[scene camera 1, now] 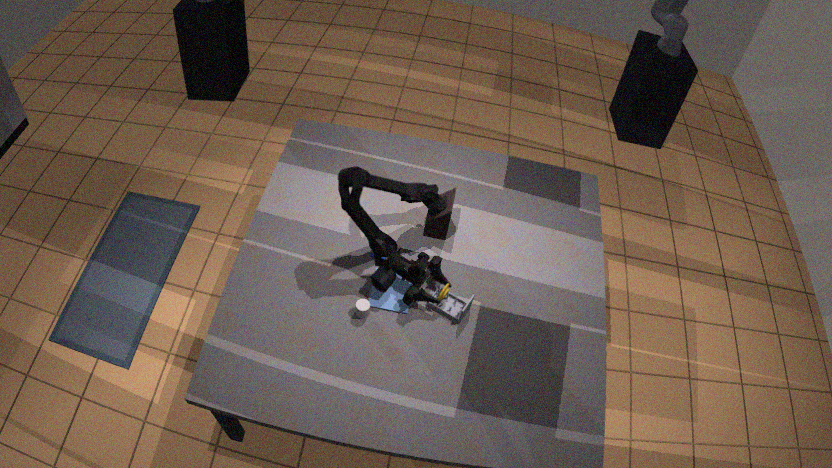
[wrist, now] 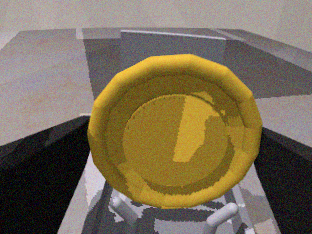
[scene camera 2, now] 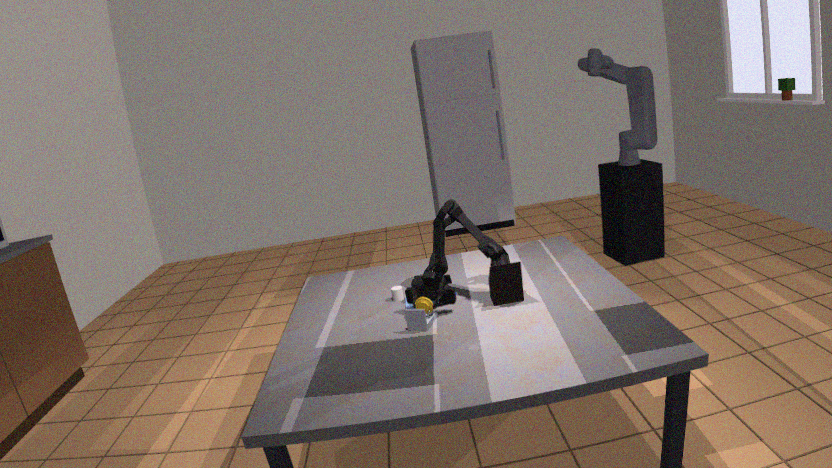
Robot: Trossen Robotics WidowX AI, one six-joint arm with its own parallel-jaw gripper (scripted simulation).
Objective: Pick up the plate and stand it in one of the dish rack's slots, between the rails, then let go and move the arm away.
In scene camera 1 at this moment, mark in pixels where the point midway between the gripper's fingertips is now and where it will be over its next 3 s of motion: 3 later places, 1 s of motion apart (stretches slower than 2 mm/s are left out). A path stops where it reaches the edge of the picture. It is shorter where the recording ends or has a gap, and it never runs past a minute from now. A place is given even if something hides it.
My gripper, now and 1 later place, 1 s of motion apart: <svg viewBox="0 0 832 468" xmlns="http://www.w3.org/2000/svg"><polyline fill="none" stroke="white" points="445,294 453,273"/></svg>
